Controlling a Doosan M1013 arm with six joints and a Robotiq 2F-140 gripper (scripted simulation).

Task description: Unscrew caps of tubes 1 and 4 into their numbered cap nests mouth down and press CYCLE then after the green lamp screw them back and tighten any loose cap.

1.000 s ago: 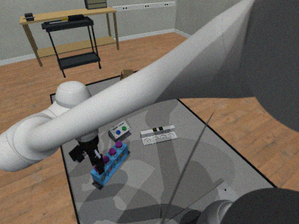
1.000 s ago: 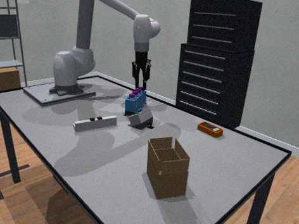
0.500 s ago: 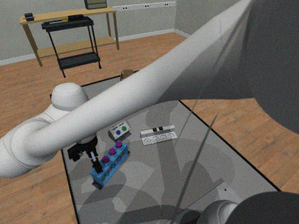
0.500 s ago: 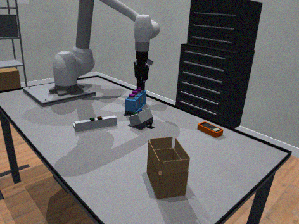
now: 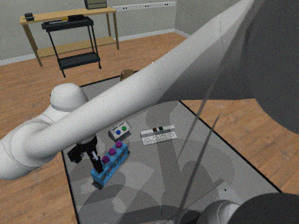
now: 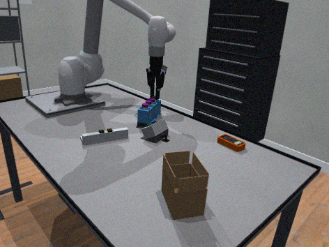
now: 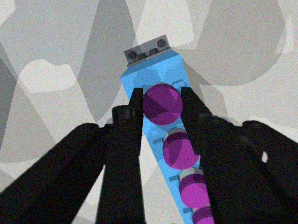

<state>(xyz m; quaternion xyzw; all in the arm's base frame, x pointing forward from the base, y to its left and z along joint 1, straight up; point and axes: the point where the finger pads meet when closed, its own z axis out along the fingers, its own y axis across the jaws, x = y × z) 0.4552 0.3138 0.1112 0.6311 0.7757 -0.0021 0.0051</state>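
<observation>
Right now my hand is 30 mm above the purple cap. Also, from my hand: grey key housing: 230 mm ahead, 190 mm to the right, 90 mm below; green ready key: 220 mm ahead, 210 mm to the right, 80 mm below; blue cycle key: 210 mm ahead, 170 mm to the right, 80 mm below.
</observation>
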